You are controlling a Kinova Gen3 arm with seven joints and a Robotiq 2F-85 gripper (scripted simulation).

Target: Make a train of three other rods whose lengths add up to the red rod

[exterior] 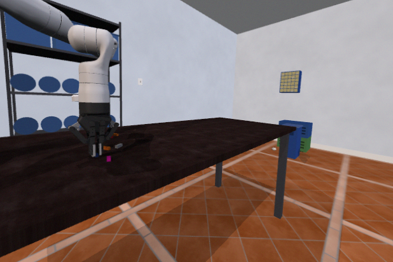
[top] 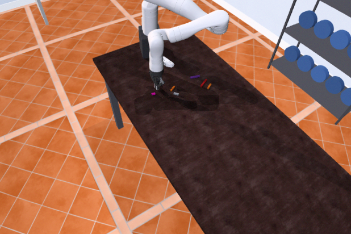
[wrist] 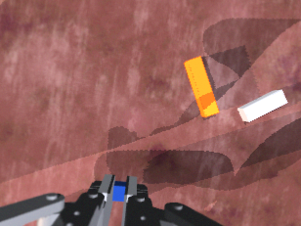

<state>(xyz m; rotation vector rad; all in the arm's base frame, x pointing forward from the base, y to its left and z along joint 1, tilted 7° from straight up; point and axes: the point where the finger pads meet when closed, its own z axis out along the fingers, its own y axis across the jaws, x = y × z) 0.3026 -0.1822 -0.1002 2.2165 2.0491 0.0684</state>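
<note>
Right now my hand is 4 cm to the left of the magenta rod, 2 cm short of it and 2 cm above it. The rest, counted from my hand: purple rod: 24 cm to the left, 7 cm ahead, 2 cm below; grey rod: 10 cm ahead, 6 cm to the left, 2 cm below; blue rod: 2 cm below.
</note>
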